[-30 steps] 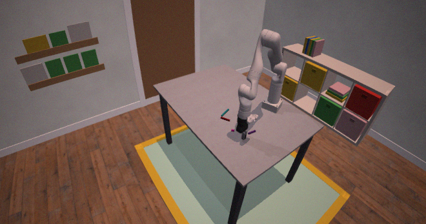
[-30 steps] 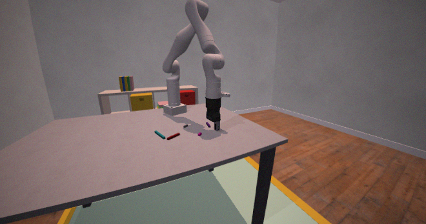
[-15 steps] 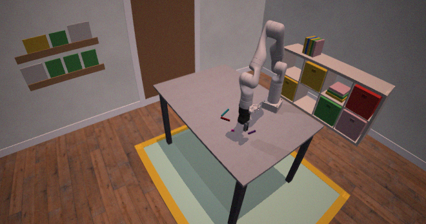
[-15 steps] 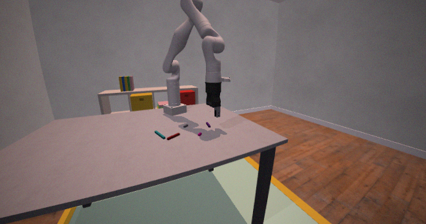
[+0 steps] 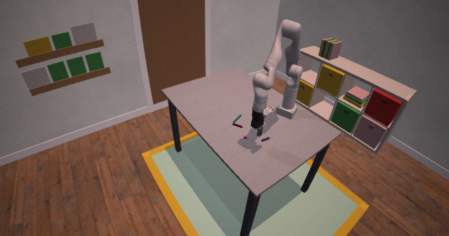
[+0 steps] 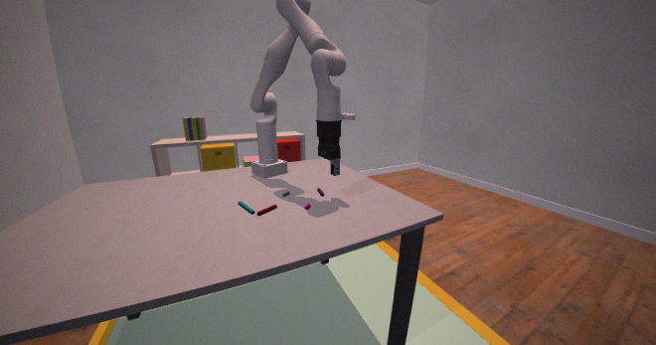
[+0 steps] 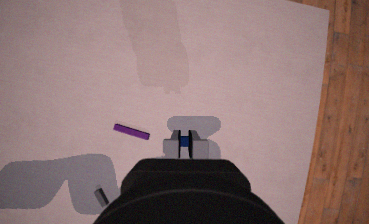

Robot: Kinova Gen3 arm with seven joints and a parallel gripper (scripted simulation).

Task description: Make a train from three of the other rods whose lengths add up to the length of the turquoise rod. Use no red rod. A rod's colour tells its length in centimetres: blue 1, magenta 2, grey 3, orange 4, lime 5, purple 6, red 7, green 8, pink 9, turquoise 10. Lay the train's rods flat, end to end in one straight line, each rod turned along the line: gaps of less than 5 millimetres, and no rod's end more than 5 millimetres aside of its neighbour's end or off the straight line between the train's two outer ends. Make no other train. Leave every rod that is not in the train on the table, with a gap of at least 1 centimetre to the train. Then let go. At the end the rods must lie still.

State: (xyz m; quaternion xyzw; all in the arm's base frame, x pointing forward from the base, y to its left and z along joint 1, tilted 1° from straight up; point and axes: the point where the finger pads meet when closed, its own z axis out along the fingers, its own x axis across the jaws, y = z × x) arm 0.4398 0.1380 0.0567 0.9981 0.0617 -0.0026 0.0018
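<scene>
Right now the blue rod is 10 mm below my hand. Round my hand: grey rod: 140 mm to the right, 130 mm behind, 110 mm below; magenta rod: 110 mm below, 100 mm to the right, 10 mm ahead; purple rod: 110 mm below, 90 mm behind, 20 mm to the right.
</scene>
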